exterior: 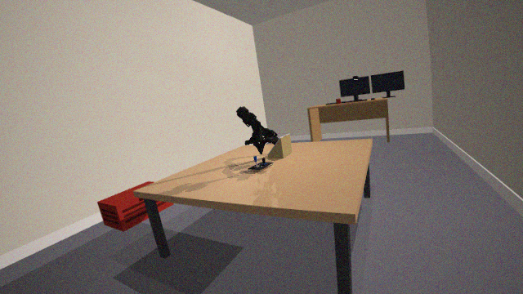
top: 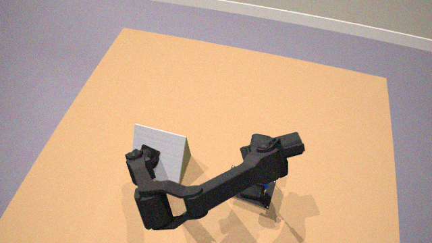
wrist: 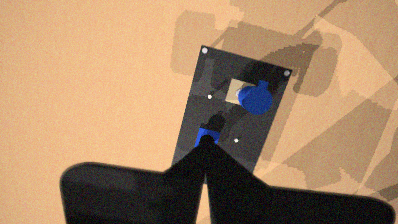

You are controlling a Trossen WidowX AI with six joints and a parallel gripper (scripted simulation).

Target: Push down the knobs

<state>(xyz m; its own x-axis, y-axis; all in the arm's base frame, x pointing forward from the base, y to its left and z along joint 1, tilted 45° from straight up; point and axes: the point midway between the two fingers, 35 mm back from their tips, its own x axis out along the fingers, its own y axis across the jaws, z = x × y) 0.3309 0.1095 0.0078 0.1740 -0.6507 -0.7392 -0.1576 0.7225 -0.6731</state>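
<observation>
Now: gripper tip 4 cm short of the blue knob, 2 cm to the left of it and 2 cm above it. From my gripper tip the other things lie so: dark knob (5 cm below, 2 cm behind).
</observation>
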